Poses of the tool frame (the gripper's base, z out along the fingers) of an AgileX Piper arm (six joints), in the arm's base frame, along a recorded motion.
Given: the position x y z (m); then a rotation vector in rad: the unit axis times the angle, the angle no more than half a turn.
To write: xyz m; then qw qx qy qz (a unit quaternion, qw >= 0). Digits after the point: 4 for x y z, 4 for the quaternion.
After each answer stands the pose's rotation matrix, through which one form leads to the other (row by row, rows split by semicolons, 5 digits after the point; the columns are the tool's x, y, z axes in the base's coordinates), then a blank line. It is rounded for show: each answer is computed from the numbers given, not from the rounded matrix.
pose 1, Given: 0.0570 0.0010 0.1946 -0.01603 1.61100 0.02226
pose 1, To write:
0.0570 0.0010 0.1946 0.6927 -0.0072 0.7212 0.0100
-0.04032 -0.02415 0.99889; 0.00345 0.99970 0.02431; -0.99918 0.00443 -0.04023

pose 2, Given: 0.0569 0.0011 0.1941 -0.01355 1.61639 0.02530
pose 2, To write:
0.0569 0.0011 0.1941 0.6907 -0.0061 0.7230 0.0113
-0.04576 -0.02440 0.99865; 0.00687 0.99967 0.02474; -0.99893 0.00799 -0.04558

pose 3, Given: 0.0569 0.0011 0.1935 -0.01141 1.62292 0.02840
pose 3, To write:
0.0569 0.0011 0.1935 0.6883 -0.0051 0.7253 0.0127
-0.05234 -0.02487 0.99832; 0.01008 0.99963 0.02543; -0.99858 0.01139 -0.05207

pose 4, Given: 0.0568 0.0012 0.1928 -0.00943 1.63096 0.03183
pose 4, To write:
0.0568 0.0012 0.1928 0.6854 -0.0042 0.7280 0.0142
-0.06043 -0.02561 0.99784; 0.01335 0.99956 0.02646; -0.99808 0.01492 -0.06006

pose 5, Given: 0.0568 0.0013 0.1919 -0.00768 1.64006 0.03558
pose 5, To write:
0.0568 0.0013 0.1919 0.6821 -0.0034 0.7311 0.0159
-0.06959 -0.02664 0.99722; 0.01663 0.99947 0.02786; -0.99744 0.01852 -0.06911

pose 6, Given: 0.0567 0.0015 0.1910 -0.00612 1.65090 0.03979
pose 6, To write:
0.0567 0.0015 0.1910 0.6780 -0.0027 0.7348 0.0177
-0.08049 -0.02802 0.99636; 0.02001 0.99936 0.02972; -0.99655 0.02233 -0.07988

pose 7, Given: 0.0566 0.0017 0.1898 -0.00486 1.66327 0.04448
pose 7, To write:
0.0566 0.0017 0.1898 0.6734 -0.0022 0.7390 0.0198
-0.09293 -0.02981 0.99523; 0.02343 0.99921 0.03212; -0.99540 0.02630 -0.09216

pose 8, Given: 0.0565 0.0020 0.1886 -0.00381 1.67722 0.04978
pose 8, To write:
0.0565 0.0020 0.1886 0.6682 -0.0017 0.7436 0.0221
-0.10696 -0.03201 0.99375; 0.02698 0.99902 0.03508; -0.99390 0.03057 -0.10599

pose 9, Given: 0.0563 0.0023 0.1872 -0.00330 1.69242 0.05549
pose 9, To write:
0.0563 0.0023 0.1872 0.6625 -0.0015 0.7487 0.0245
-0.12223 -0.03471 0.99190; 0.03034 0.99879 0.03869; -0.99204 0.03482 -0.12102

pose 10, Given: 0.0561 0.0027 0.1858 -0.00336 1.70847 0.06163
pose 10, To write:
0.0561 0.0027 0.1858 0.6564 -0.0015 0.7539 0.0272
-0.13834 -0.03794 0.98966; 0.03347 0.99852 0.04296; -0.98982 0.03906 -0.13686

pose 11, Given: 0.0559 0.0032 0.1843 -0.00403 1.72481 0.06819
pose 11, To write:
0.0559 0.0032 0.1843 0.6501 -0.0018 0.7593 0.0300
-0.15474 -0.04172 0.98707; 0.03633 0.99819 0.04789; -0.98729 0.04327 -0.15294

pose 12, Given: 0.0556 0.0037 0.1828 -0.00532 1.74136 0.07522
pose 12, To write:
0.0556 0.0037 0.1828 0.6437 -0.0023 0.7646 0.0330
-0.17134 -0.04609 0.98413; 0.03895 0.99781 0.05351; -0.98444 0.04750 -0.16916

